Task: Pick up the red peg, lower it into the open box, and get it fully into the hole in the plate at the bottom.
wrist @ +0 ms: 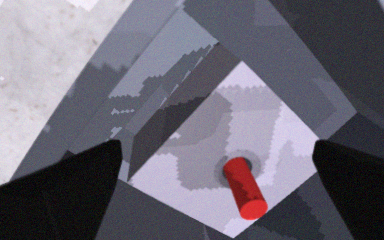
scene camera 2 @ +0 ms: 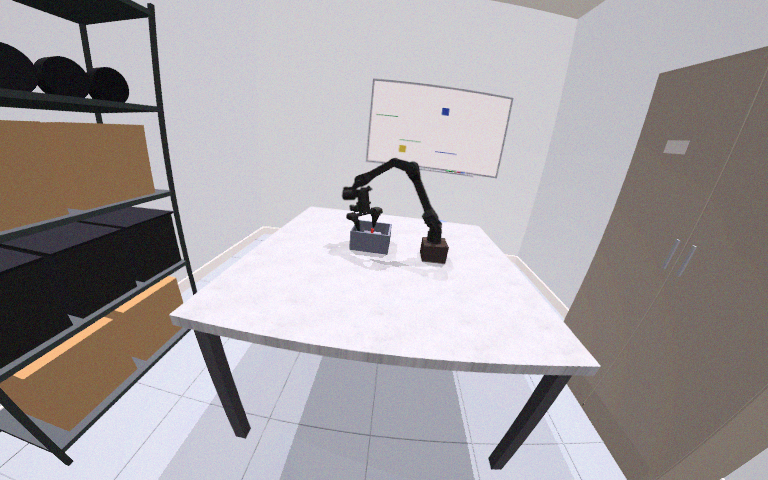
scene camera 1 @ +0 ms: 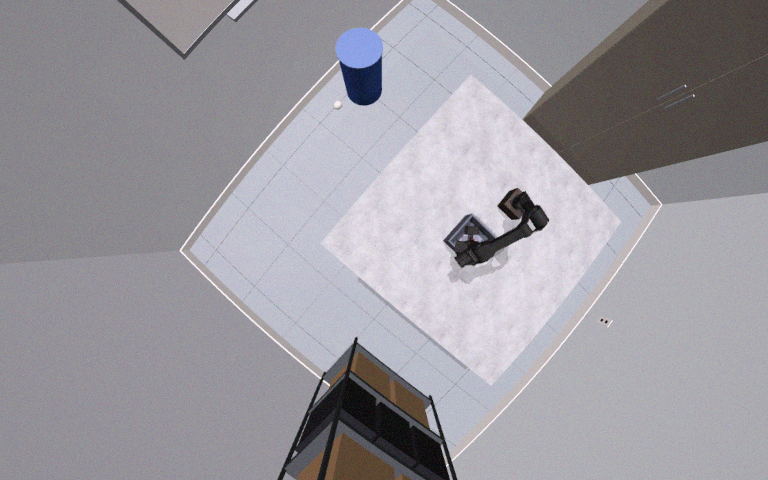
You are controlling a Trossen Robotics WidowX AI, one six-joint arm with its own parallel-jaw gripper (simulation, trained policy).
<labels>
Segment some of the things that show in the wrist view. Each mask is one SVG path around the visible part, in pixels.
My gripper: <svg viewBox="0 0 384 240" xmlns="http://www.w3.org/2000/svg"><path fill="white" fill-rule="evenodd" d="M121 141L106 141L65 160L58 161L44 169L0 185L0 240L95 240L117 185L116 182L123 159ZM316 140L312 161L315 164L316 171L322 180L324 188L336 206L336 210L340 213L341 218L348 227L347 229L351 232L351 236L354 240L384 240L384 159L326 139Z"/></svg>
A red peg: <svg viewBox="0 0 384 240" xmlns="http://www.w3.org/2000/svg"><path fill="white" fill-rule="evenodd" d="M234 158L223 167L233 198L242 218L247 220L257 219L266 213L268 205L249 167L246 165L245 159L242 157Z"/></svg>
A grey box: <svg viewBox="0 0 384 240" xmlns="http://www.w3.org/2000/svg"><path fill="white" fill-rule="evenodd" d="M8 181L13 181L37 170L44 169L58 161L65 160L106 141L120 140L123 159L116 182L117 185L95 240L354 240L324 188L317 171L234 238L203 224L177 209L171 208L156 198L127 184L133 148L133 137L218 42L240 59L263 83L267 84L315 136L384 159L384 0L133 0L86 66L78 74L77 79L64 95L60 104L55 108L44 128L33 142L33 145L18 165L19 167L14 171L15 173L12 175L11 180Z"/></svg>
A plate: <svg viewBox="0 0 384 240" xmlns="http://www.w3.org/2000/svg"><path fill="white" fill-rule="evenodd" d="M218 42L133 137L127 184L156 198L171 208L177 209L203 224L234 238L260 217L254 220L247 220L241 217L223 169L225 164L234 158L242 157L245 159L245 163L249 167L268 205L267 212L316 172L315 164L312 161L315 141L320 138L311 132L267 84L263 83L240 59Z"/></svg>
</labels>
